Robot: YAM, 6 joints.
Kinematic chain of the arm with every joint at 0, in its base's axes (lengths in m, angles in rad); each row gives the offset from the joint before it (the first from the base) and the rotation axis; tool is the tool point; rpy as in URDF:
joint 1: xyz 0 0 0.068 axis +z
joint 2: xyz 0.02 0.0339 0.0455 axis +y
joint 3: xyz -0.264 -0.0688 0 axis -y
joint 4: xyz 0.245 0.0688 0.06 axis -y
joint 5: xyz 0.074 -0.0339 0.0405 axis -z
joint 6: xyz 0.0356 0 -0.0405 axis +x
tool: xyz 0 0 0 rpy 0 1.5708 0
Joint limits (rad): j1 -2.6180..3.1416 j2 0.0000..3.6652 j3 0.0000..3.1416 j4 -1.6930..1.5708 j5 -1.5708..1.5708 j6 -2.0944..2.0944
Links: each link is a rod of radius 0.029 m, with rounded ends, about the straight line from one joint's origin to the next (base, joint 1, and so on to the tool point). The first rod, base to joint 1, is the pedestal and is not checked.
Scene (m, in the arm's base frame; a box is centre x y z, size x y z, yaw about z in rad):
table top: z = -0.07
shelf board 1: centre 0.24 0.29 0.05 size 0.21 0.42 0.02 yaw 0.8
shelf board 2: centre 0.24 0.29 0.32 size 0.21 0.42 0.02 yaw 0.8
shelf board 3: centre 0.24 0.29 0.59 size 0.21 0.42 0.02 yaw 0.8
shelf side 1: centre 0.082 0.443 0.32 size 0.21 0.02 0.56 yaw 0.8
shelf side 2: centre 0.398 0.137 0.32 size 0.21 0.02 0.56 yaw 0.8
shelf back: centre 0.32 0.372 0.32 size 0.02 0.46 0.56 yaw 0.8
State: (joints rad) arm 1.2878 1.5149 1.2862 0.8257 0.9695 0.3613
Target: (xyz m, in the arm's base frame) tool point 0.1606 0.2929 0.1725
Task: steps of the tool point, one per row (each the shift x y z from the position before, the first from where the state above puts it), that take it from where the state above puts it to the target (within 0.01 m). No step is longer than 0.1 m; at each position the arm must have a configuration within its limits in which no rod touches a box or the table.
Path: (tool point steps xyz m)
1: -0.0692 -0.0540 0.0085
2: -0.0437 -0.0623 -0.0085
3: 0.0132 0.0214 -0.0889
4: 0.0154 -0.0068 -0.0894
5: 0.0120 -0.0336 -0.0821
6: 0.0274 0.0413 0.0110
7: 0.0373 0.0394 0.0001
8: 0.0464 0.0337 -0.0111

